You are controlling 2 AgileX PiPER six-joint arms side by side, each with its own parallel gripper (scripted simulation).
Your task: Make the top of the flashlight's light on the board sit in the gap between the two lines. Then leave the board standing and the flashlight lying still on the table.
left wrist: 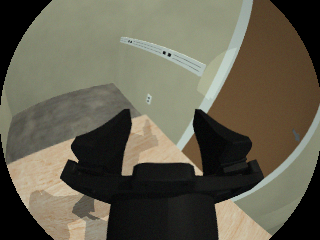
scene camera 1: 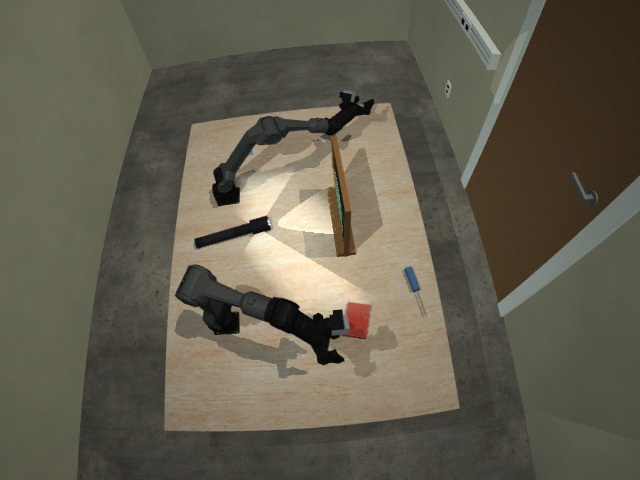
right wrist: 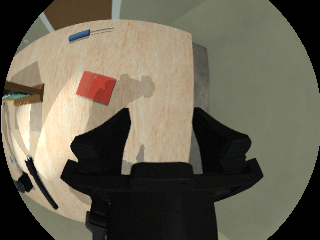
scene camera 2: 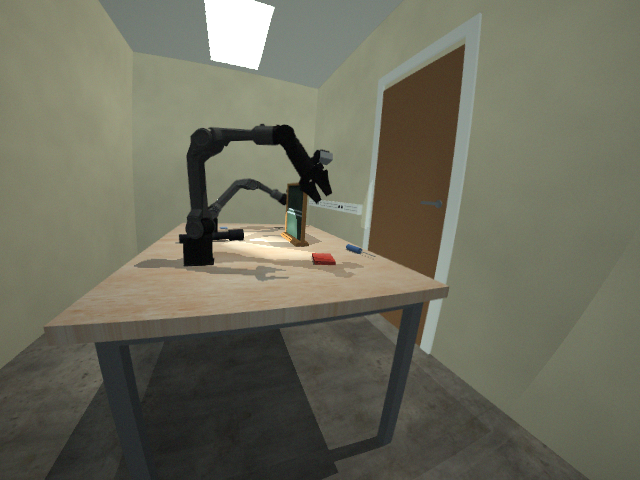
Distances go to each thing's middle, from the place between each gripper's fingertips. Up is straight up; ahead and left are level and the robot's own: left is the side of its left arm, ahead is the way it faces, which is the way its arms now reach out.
Labels:
I see the black flashlight [scene camera 1: 261, 224] 560 mm behind my left hand, 470 mm to the right of it and 170 mm below it. Round my left hand: red block [scene camera 1: 358, 314]: 860 mm to the right, 190 mm below, 150 mm behind; then framed board [scene camera 1: 339, 204]: 460 mm to the right, 160 mm behind, 40 mm below.
My right gripper [scene camera 2: 323, 198] is now 25 cm above the red block, 14 cm to the right of it and 8 cm short of it. The rest, counted from my right hand: black flashlight 52 cm to the left, 33 cm behind, 23 cm below; then framed board 54 cm to the left, 9 cm below, 7 cm ahead.

